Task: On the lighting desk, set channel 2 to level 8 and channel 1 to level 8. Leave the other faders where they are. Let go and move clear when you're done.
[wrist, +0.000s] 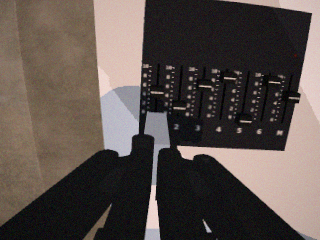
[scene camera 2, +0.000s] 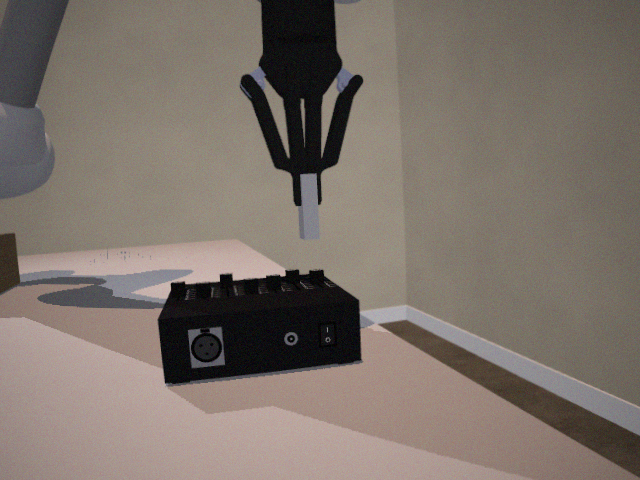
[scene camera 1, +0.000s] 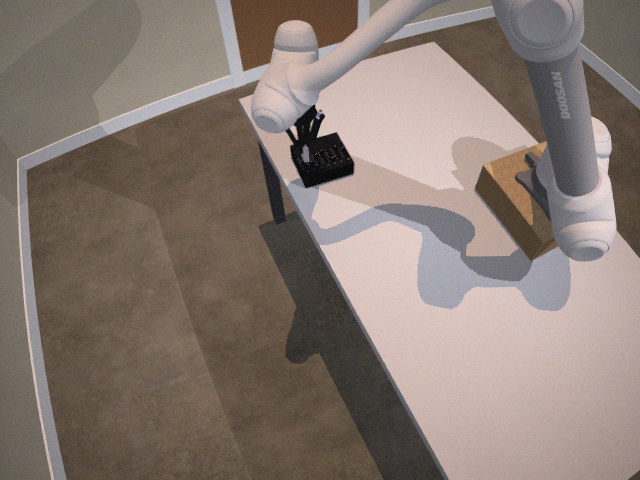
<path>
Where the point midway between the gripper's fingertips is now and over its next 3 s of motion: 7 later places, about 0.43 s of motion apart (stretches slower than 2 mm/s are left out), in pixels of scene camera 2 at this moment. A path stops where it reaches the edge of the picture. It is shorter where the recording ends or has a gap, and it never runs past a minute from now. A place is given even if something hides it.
My gripper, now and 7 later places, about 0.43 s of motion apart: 309, 238; 309, 240; 310, 246; 310, 254; 310, 259; 311, 262; 311, 267; 311, 272
</path>
